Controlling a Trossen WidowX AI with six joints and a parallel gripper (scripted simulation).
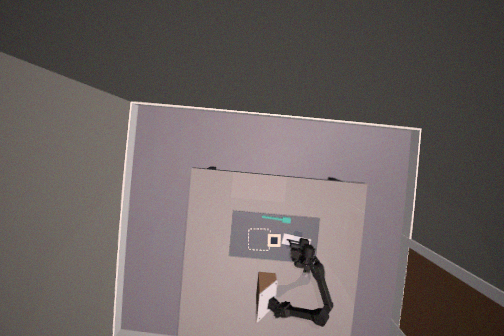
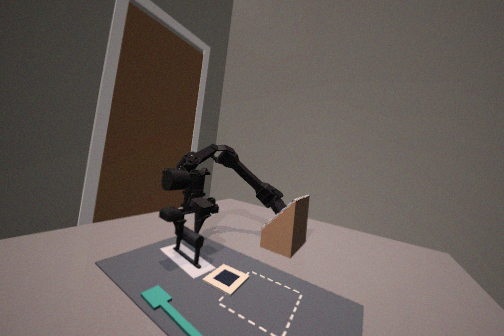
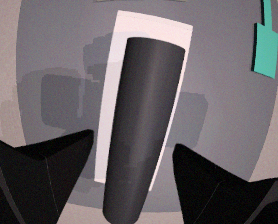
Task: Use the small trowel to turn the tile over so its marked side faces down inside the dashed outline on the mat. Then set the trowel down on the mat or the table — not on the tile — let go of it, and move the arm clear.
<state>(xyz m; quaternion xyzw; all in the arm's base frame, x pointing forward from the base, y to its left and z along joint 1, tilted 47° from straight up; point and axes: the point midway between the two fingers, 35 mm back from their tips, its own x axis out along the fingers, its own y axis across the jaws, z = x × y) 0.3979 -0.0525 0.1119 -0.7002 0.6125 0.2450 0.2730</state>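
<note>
The tile lies 160 mm to the left of my gripper tip, 60 mm below it and 20 mm behind it. The rest, counted from my gripper tip: grey mat (160 mm to the left, 80 mm below); teal trowel (160 mm to the left, 140 mm ahead, 60 mm below).
</note>
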